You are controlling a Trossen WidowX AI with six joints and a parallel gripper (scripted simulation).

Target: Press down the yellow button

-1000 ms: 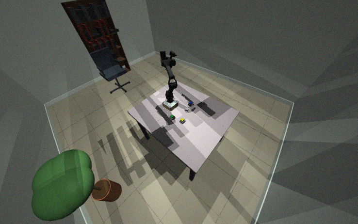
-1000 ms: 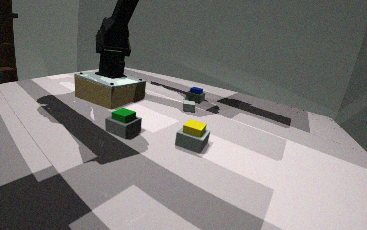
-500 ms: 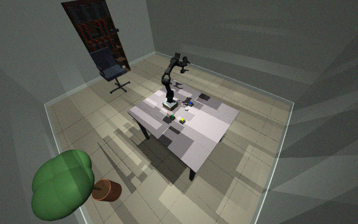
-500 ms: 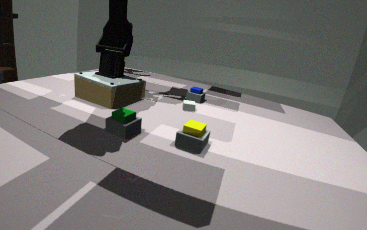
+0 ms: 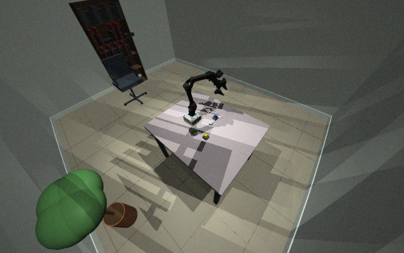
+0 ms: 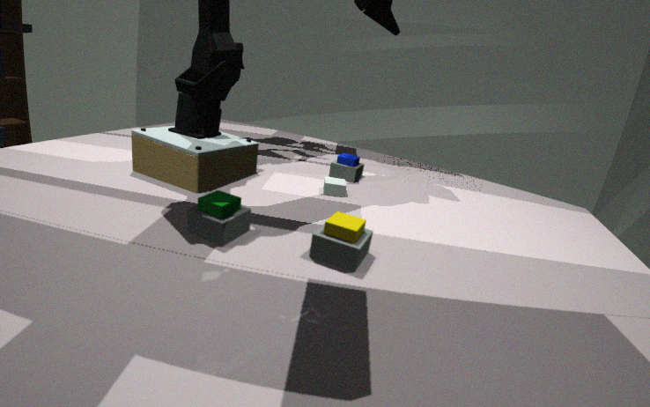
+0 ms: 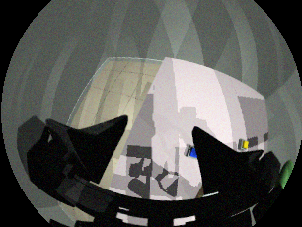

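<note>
Now: gripper tip 420 mm to the left of the yellow button, 250 mm above it and 20 mm short of it. Round my gripper tip: green button: 440 mm to the right, 250 mm below, 110 mm behind; then small white block: 270 mm below, 230 mm to the right, 30 mm behind; then blue button: 250 mm below, 130 mm to the right, 40 mm behind.
</note>
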